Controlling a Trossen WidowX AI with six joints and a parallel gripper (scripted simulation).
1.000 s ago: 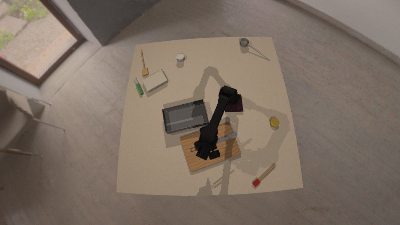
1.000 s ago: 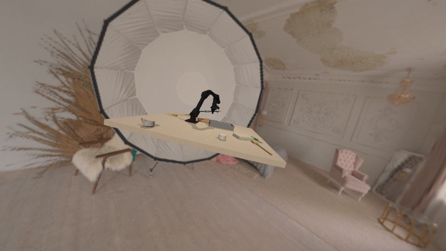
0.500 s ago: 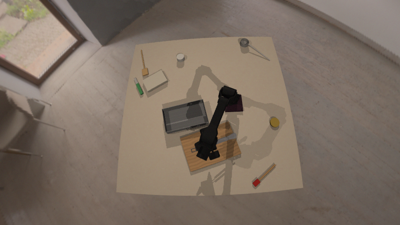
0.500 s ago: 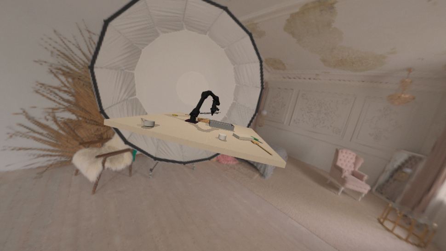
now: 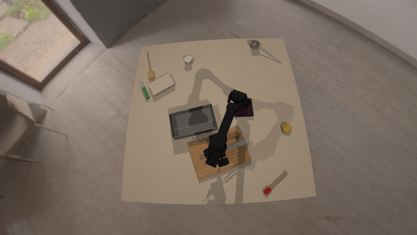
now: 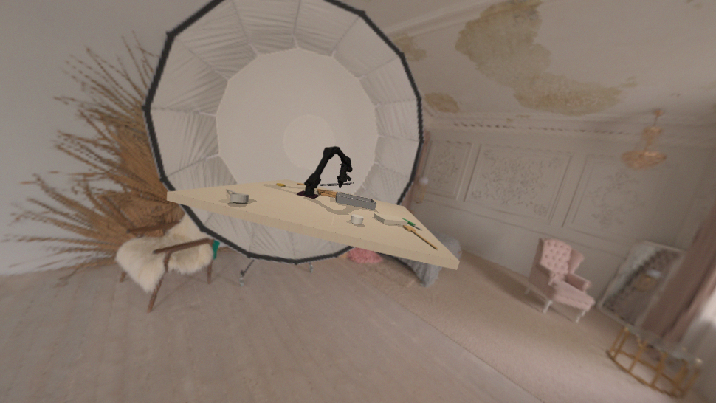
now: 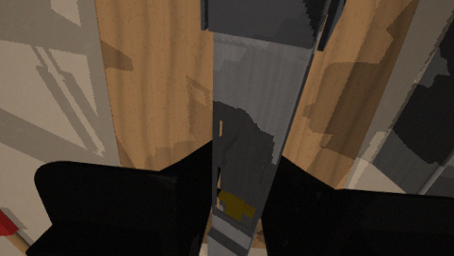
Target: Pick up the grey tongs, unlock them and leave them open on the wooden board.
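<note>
The wooden board is 70 mm below my gripper tip. Round my gripper tip: yellow lock piece: 10 mm behind, 40 mm above; roasting tin: 130 mm ahead, 240 mm to the right, 50 mm below; red-headed spatula: 290 mm behind, 280 mm to the left, 70 mm below.
</note>
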